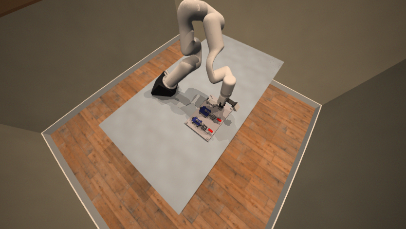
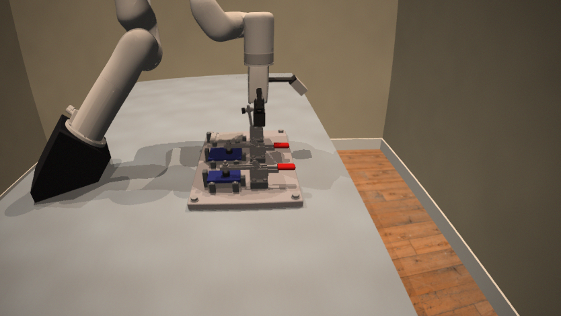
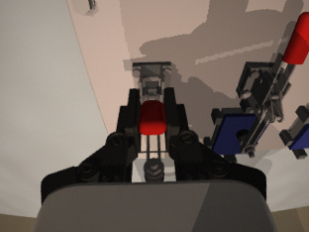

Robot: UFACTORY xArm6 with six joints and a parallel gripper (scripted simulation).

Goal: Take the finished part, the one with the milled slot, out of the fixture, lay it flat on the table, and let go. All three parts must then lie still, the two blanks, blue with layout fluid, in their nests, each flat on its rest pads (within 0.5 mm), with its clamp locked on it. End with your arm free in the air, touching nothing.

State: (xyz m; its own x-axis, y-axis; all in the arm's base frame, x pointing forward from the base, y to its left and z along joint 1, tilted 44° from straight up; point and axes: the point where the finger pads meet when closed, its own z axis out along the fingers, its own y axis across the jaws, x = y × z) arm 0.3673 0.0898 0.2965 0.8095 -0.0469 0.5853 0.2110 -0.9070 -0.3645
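Now: hand 10 cm past the finished part, 5 cm above it and 3 cm to the left of it. From my hand the other things lie so: fixture plate: 12 cm to the right, 7 cm below, 1 cm behind.
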